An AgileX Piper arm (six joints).
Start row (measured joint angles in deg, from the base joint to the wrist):
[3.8 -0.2 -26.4 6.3 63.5 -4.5]
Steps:
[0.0 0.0 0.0 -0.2 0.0 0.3]
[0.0 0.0 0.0 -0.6 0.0 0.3]
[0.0 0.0 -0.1 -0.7 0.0 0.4]
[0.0 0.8 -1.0 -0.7 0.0 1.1]
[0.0 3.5 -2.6 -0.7 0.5 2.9]
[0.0 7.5 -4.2 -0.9 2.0 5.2]
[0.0 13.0 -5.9 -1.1 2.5 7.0]
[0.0 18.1 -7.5 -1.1 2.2 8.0]
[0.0 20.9 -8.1 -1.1 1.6 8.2]
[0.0 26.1 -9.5 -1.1 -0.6 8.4]
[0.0 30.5 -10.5 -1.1 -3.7 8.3]
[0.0 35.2 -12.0 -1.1 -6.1 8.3]
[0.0 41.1 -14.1 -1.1 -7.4 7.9]
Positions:
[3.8 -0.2 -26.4 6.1 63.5 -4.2]
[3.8 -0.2 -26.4 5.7 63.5 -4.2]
[3.8 -0.2 -26.5 5.6 63.5 -4.1]
[3.8 0.6 -27.4 5.6 63.5 -3.4]
[3.8 3.3 -29.0 5.6 64.0 -1.6]
[3.8 7.3 -30.6 5.4 65.5 0.7]
[3.8 12.8 -32.3 5.2 66.0 2.5]
[3.8 17.9 -33.9 5.2 65.7 3.5]
[3.8 20.7 -34.5 5.2 65.1 3.7]
[3.8 25.9 -35.9 5.2 62.9 3.9]
[3.8 30.3 -36.9 5.2 59.8 3.8]
[3.8 35.0 -38.4 5.2 57.4 3.8]
[3.8 40.9 -40.5 5.2 56.1 3.4]

